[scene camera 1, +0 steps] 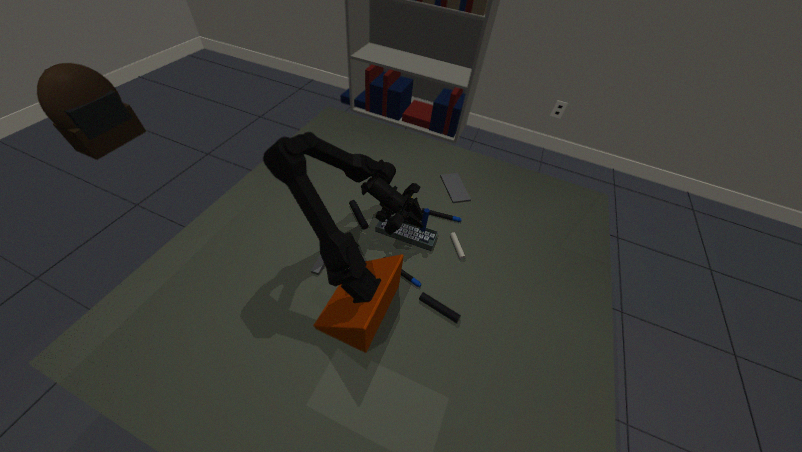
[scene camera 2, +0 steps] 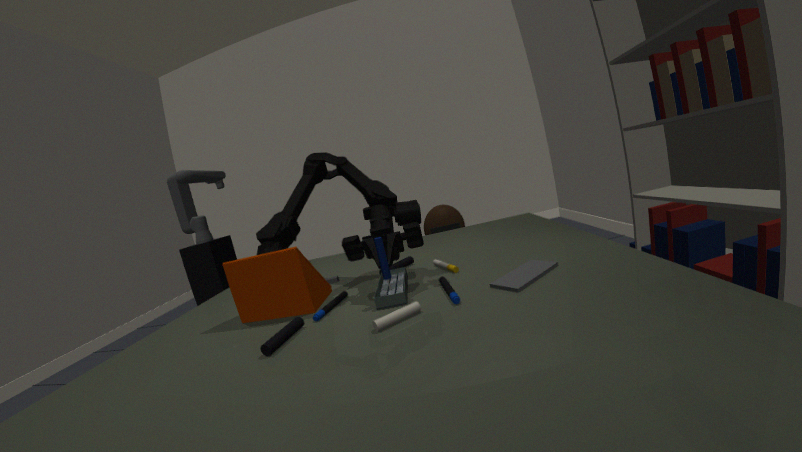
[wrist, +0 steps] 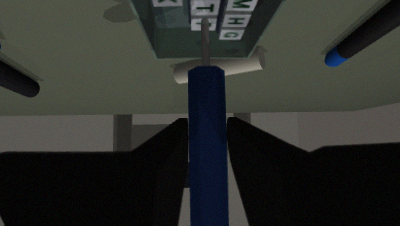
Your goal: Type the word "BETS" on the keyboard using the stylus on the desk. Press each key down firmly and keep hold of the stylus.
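Note:
What I see is my gripper [scene camera 2: 384, 266]. It is visible to me elsewhere too: here is my gripper [scene camera 1: 424, 224], and here, from the wrist, the same gripper [wrist: 207, 126].

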